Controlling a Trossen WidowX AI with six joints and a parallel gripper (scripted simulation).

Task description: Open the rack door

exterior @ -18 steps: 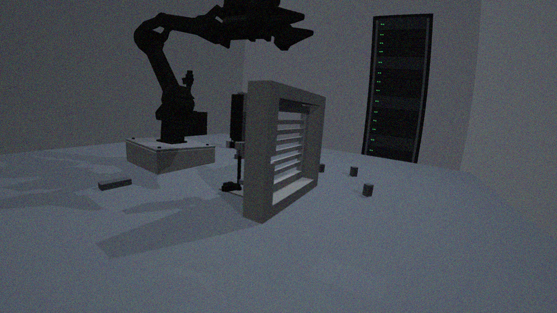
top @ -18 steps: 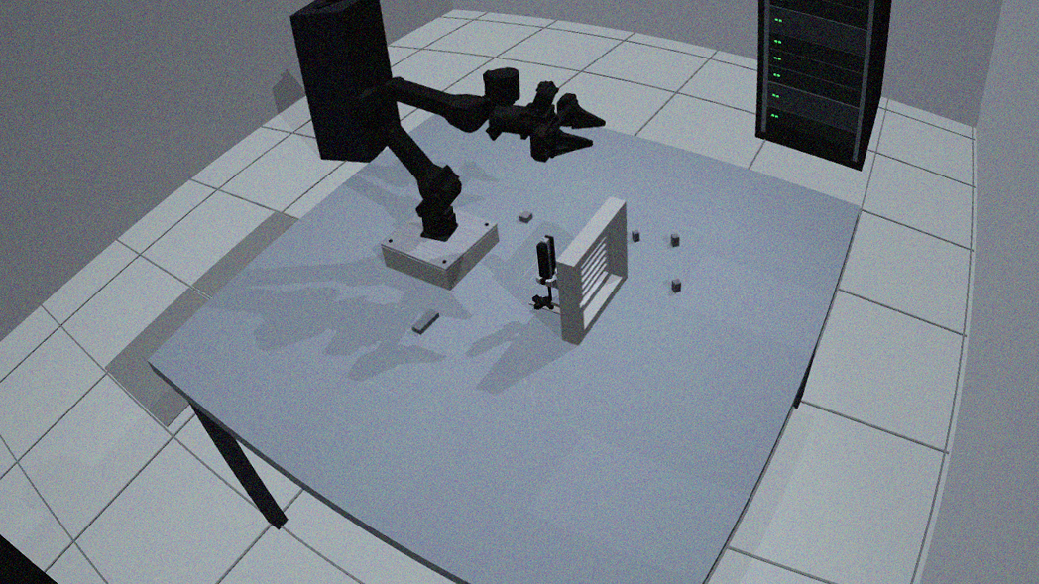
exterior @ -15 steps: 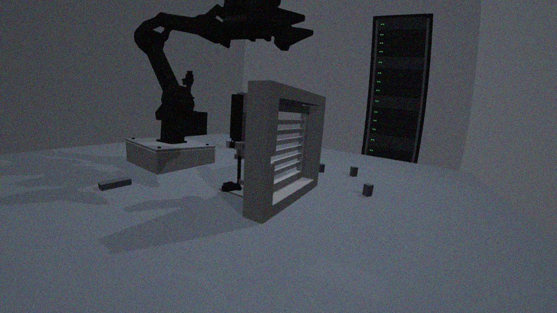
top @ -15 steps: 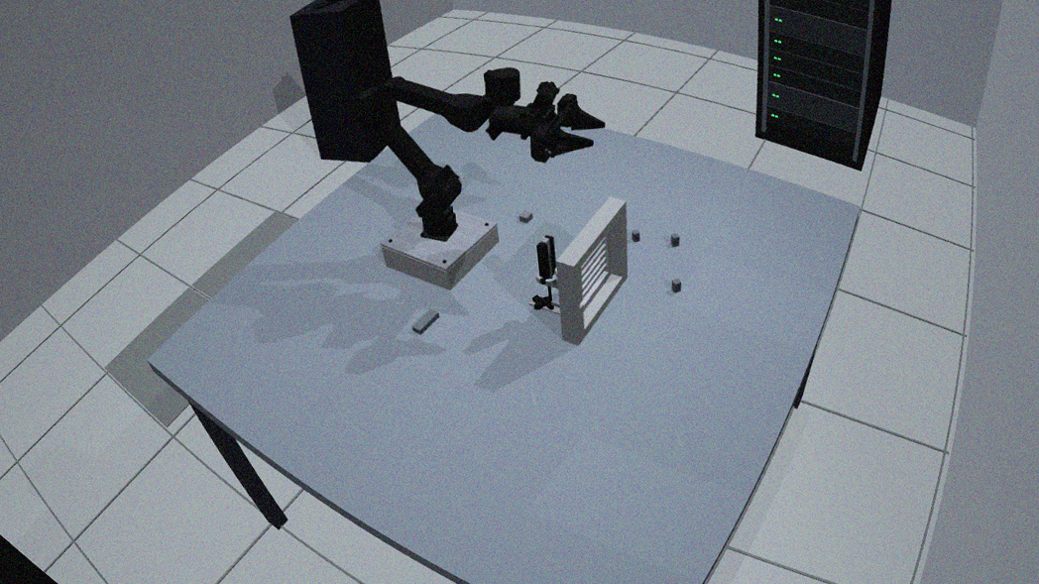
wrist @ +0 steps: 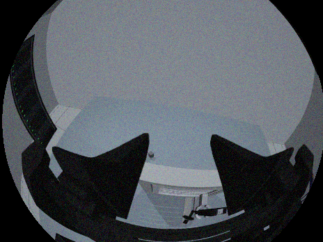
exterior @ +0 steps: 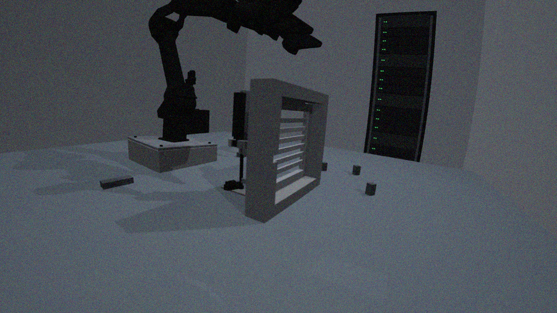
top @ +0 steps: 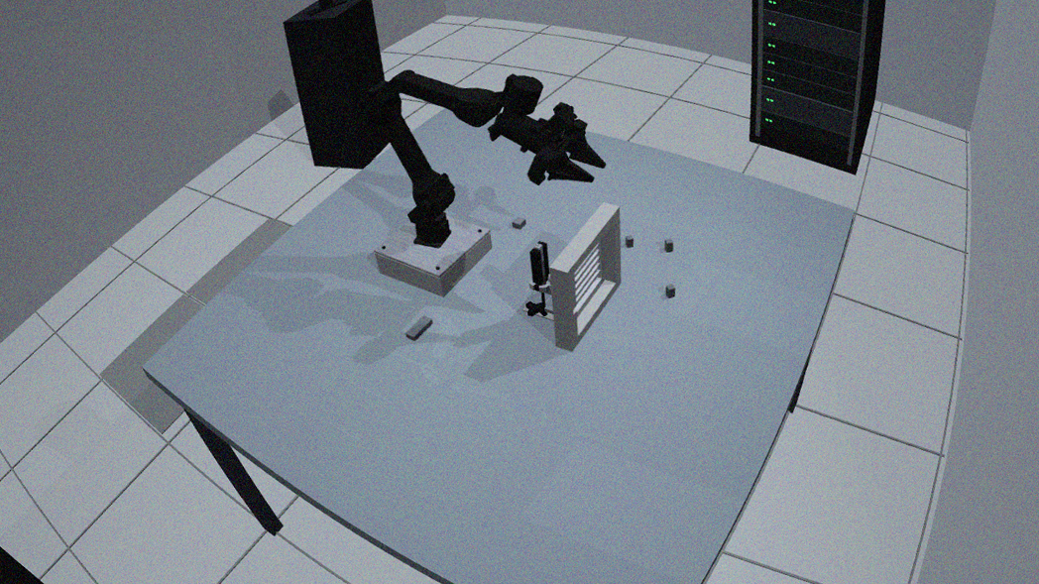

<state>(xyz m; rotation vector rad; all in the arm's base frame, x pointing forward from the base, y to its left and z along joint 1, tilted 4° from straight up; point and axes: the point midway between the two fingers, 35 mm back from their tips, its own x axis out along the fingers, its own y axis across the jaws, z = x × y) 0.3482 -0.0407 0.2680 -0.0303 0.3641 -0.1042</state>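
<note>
My gripper tip is 10 cm past the upright handle, 9 cm to the left of it and 19 cm above it. Round my gripper tip: flat grey block: 33 cm behind, 19 cm to the right, 29 cm below.
</note>
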